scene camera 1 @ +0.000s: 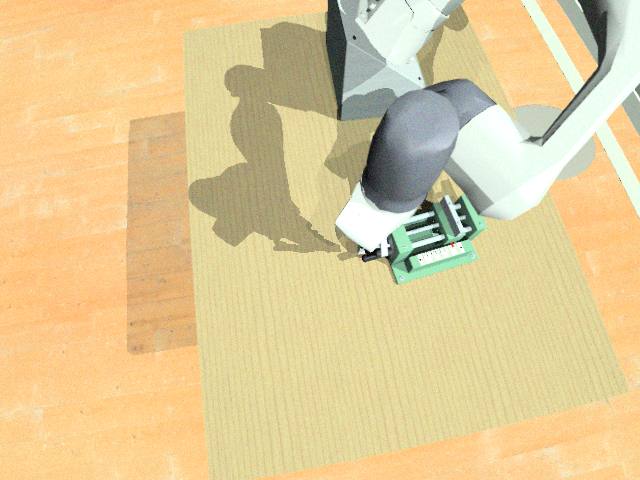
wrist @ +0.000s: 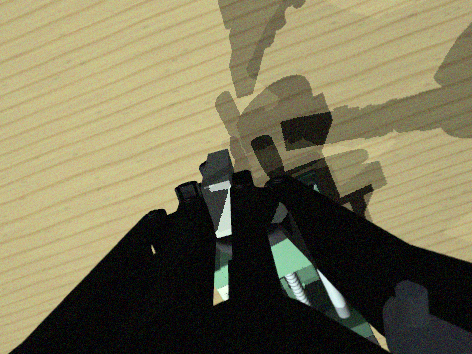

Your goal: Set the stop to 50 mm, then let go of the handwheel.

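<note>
The green stop fixture (scene camera 1: 434, 268) (wrist: 287, 256) sits on the tan mat to the right of centre. It has silver guide rods (scene camera 1: 425, 229) (wrist: 336, 298), a lead screw (wrist: 298, 288), a grey stop block (scene camera 1: 453, 216), and a white scale (scene camera 1: 439, 253) with a red pointer (scene camera 1: 452, 245). My gripper (scene camera 1: 371, 255) (wrist: 223, 169) is at the fixture's left end, where the handwheel is. Its finger pads are pressed together with nothing between them. The handwheel is almost wholly hidden behind the black fingers, and in the scene view by my arm.
The tan mat (scene camera 1: 294, 357) lies on a wooden floor (scene camera 1: 137, 71). My robot base (scene camera 1: 366, 71) stands at the mat's far edge. My forearm (scene camera 1: 413, 152) hangs over the fixture's left half and casts shadows on the mat.
</note>
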